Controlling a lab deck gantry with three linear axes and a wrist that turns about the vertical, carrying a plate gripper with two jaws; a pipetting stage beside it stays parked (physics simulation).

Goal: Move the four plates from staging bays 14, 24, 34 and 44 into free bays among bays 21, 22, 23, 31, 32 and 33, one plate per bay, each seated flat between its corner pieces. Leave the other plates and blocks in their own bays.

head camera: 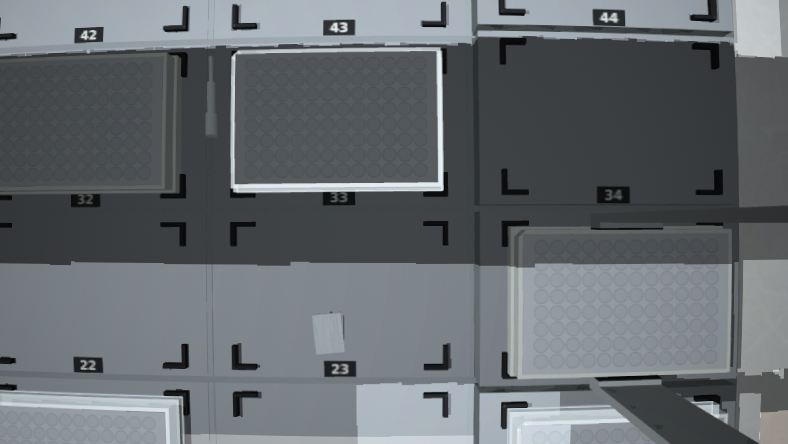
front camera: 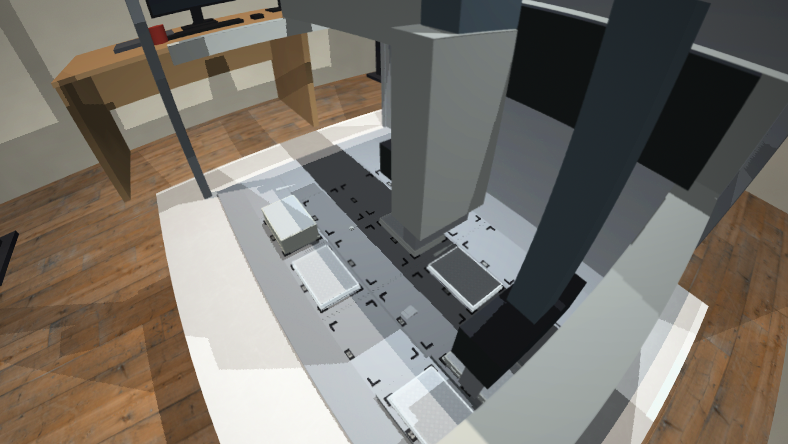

gripper: head camera; front camera
tall block: front camera 291,225; not seen in the head camera view (out of frame)
same spot on gripper: [front camera: 471,384] = [head camera: 662,404]
